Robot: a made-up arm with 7 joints. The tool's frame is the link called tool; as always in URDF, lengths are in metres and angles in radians. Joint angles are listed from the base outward. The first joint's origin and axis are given. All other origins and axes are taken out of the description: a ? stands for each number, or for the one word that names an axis. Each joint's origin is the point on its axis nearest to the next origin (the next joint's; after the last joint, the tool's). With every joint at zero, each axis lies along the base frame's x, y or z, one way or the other. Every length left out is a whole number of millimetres.
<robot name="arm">
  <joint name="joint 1" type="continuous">
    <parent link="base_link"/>
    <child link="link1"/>
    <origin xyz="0.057 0 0.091" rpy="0 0 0"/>
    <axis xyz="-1 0 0"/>
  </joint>
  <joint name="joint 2" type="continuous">
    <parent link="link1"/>
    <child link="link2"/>
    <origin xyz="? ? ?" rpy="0 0 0"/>
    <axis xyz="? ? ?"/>
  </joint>
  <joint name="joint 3" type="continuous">
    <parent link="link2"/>
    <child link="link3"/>
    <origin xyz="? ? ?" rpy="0 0 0"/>
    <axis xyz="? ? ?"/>
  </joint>
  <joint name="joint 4" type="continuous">
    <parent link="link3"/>
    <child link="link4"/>
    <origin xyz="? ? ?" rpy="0 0 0"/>
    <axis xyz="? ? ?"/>
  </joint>
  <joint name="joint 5" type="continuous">
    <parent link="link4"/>
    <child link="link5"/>
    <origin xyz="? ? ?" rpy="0 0 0"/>
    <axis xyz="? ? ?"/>
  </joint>
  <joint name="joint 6" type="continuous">
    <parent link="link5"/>
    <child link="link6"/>
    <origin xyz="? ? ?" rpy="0 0 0"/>
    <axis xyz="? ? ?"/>
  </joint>
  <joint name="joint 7" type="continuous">
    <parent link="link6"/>
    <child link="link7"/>
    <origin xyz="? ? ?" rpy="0 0 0"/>
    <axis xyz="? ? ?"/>
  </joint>
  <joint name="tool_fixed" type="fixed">
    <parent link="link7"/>
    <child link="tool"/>
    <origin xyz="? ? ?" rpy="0 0 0"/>
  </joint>
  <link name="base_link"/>
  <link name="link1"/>
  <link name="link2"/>
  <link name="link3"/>
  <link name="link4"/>
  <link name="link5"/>
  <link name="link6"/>
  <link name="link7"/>
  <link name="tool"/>
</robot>
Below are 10 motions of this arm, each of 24 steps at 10 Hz.
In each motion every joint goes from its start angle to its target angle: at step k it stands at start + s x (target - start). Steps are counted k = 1, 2, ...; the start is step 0. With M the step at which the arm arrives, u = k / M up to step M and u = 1 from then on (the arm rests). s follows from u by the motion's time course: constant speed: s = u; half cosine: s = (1 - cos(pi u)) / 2; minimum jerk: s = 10 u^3 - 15 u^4 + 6 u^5.
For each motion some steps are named. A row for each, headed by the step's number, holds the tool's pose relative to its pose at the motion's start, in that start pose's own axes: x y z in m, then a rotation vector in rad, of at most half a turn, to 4 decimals.
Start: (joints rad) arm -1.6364 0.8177 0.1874 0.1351 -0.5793 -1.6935 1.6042
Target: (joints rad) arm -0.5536 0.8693 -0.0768 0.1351 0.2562 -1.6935 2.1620
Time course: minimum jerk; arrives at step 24
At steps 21, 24:
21: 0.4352 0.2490 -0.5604 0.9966 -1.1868 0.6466
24: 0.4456 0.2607 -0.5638 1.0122 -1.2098 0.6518

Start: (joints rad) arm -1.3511 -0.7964 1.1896 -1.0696 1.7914 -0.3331 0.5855
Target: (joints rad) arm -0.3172 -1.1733 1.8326 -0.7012 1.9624 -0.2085 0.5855
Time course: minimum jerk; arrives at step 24
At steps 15, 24:
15: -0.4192 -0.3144 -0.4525 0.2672 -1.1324 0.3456
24: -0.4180 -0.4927 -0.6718 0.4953 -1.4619 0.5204

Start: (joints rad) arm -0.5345 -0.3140 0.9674 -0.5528 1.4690 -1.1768 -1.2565
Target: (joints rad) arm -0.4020 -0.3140 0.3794 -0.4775 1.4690 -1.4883 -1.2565
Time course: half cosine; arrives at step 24
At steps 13, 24:
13: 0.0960 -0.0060 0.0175 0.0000 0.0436 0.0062
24: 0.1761 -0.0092 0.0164 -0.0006 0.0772 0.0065

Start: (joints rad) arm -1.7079 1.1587 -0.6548 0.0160 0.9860 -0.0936 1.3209
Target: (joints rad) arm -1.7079 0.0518 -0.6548 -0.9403 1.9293 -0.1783 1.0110
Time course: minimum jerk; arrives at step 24
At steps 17, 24:
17: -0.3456 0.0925 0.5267 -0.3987 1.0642 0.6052
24: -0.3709 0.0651 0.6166 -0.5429 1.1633 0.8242

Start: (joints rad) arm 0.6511 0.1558 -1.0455 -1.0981 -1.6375 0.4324 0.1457
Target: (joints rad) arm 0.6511 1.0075 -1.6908 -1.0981 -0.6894 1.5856 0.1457
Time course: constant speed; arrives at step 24
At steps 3, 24:
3: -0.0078 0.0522 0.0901 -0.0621 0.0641 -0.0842
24: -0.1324 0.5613 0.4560 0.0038 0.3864 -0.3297

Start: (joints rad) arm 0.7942 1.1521 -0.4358 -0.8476 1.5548 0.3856 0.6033
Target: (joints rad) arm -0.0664 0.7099 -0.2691 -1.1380 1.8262 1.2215 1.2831
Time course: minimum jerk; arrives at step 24
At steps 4, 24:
4: 0.0028 0.0085 -0.0145 -0.0290 0.0228 -0.0263
24: 0.0413 0.1649 -0.3559 -0.7629 0.7131 -0.7519

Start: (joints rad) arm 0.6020 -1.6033 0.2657 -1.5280 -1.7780 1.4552 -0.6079
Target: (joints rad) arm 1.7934 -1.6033 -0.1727 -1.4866 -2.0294 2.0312 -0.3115
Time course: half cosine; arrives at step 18
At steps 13, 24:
13: 0.4662 0.2643 -0.6716 0.6088 -0.1353 0.4640
24: 0.5318 0.4220 -0.7667 0.7582 -0.1412 0.5527

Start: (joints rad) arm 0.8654 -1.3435 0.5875 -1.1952 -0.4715 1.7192 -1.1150
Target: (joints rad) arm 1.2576 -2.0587 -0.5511 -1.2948 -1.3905 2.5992 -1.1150
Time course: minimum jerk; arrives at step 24
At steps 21, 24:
21: 0.2953 0.1072 0.1646 -1.3208 0.2326 -0.7670
24: 0.3013 0.1048 0.1698 -1.3334 0.2225 -0.7731

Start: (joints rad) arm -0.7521 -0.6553 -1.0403 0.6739 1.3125 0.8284 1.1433
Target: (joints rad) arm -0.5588 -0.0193 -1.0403 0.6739 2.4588 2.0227 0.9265
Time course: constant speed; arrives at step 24
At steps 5, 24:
5: 0.0505 0.0013 0.0609 -0.0406 0.2535 -0.3699
24: 0.3747 -0.1906 0.3124 0.9345 0.8686 -1.6026

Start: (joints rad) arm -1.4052 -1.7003 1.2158 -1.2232 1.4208 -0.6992 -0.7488
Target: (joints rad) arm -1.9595 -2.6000 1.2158 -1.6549 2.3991 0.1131 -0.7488
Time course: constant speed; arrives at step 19
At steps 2, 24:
2: -0.0390 -0.0275 0.0464 0.0581 0.1151 -0.0012
24: -0.2833 -0.4061 0.1528 0.2135 0.9702 0.0865

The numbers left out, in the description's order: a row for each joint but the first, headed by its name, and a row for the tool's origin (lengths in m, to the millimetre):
joint 2: xyz 0 0.188 -0.144, axis 0 0 -1
joint 3: xyz 0.614 -0.089 0, axis -1 0 0
joint 4: xyz 0 0.039 0.251, axis -1 0 0
joint 5: xyz 0 0.052 0.139, axis 0 0 -1
joint 6: xyz 0.069 -0.028 0, axis 0 1 0
joint 7: xyz 0.179 0 -0.058, axis 0 -1 0
tool: xyz -0.251 0 0.074

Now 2 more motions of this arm.
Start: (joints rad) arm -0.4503 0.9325 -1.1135 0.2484 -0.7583 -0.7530 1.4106
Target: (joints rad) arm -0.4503 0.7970 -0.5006 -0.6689 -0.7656 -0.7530 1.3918
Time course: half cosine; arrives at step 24
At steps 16, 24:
16: -0.0870 0.1250 -0.0823 -0.0717 -0.0821 -0.2206
24: -0.1212 0.1655 -0.0971 -0.0994 -0.1075 -0.2935

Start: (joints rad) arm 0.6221 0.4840 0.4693 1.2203 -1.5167 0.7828 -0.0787
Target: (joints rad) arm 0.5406 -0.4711 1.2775 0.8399 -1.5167 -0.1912 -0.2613
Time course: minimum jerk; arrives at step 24
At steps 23, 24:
23: -0.3221 0.5376 0.3573 -0.6872 -0.4671 -0.6975
24: -0.3221 0.5381 0.3574 -0.6877 -0.4673 -0.6979

